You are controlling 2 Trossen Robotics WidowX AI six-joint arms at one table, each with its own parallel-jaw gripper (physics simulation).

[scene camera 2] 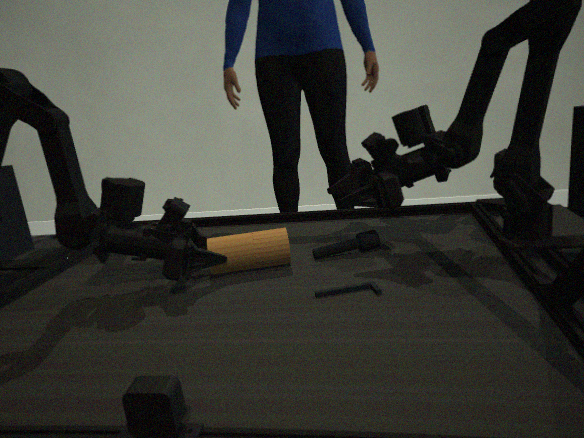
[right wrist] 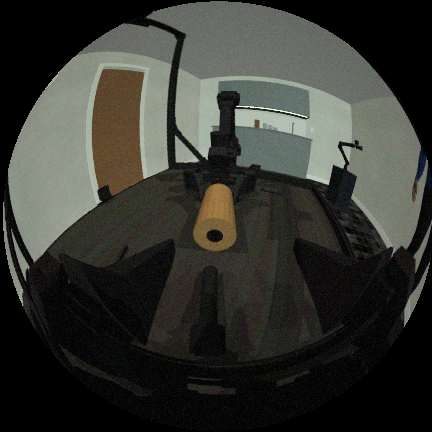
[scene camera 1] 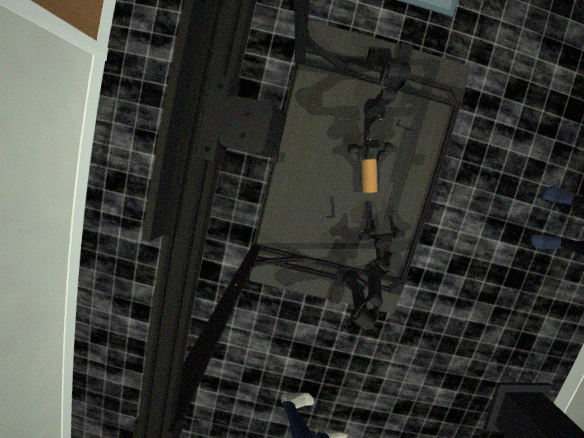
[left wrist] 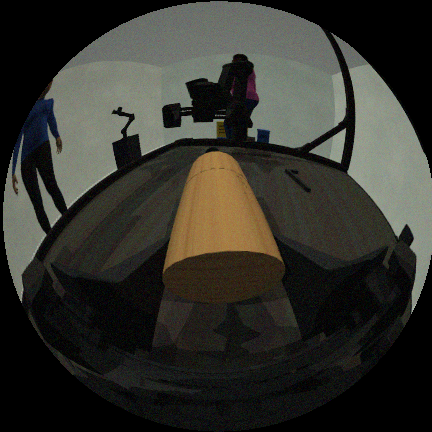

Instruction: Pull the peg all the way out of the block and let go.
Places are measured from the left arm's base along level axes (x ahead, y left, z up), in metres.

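Pixels of known places: left gripper, fingertip midpoint: (scene camera 2: 226, 253) (scene camera 1: 369, 166) (left wrist: 220, 241); right gripper, fingertip midpoint: (scene camera 2: 333, 197) (right wrist: 236, 245) (scene camera 1: 379, 215) (left wrist: 201, 119); left arm's base, origin of the base link: (scene camera 1: 373, 61); right arm's base, origin of the base link: (scene camera 2: 528, 238) (scene camera 1: 349, 277) (left wrist: 239, 140).
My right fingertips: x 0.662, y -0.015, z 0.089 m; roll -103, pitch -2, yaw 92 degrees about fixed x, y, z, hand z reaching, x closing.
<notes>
For each thing: its top centre in the pictures, then the offset to it from my right fingertips.
- orange wooden cylinder, middle of its top: (left wrist: 217, 172) (scene camera 2: 246, 233) (right wrist: 216, 196) (scene camera 1: 371, 176) dx -0.170, dy -0.023, dz -0.041 m
- dark rod with a thicker head, middle of its top: (right wrist: 207, 300) (scene camera 2: 345, 234) (scene camera 1: 370, 216) dx +0.012, dy -0.021, dz -0.069 m
- dark L-shaped key, middle of its top: (scene camera 2: 347, 290) (left wrist: 301, 177) (scene camera 1: 330, 208) dx -0.031, dy -0.201, dz -0.100 m
The block, an orange wooden cylinder (scene camera 1: 369, 176) (scene camera 2: 252, 250) (left wrist: 220, 220) (right wrist: 218, 205), is held lying on its side by my left gripper (scene camera 2: 216, 257) (left wrist: 220, 241), which is shut on its far-left end in scene camera 2. The dark hole in its other end faces the right wrist camera. The peg, a dark rod with a thicker head (scene camera 1: 369, 210) (scene camera 2: 336, 247) (right wrist: 209, 300), lies on the table, fully outside the block, with a gap between its thin end and the hole. My right gripper (scene camera 2: 340, 191) (right wrist: 236, 245) is open and empty, raised above the peg and apart from it.
A dark L-shaped key (scene camera 1: 332, 207) (scene camera 2: 345, 290) (left wrist: 298, 181) lies on the table, nearer than the peg in scene camera 2. A dark box-shaped thing (scene camera 2: 152, 405) stands at the near edge there. Dark rails run along the table's edges. A person (scene camera 2: 300, 100) stands behind the table.
</notes>
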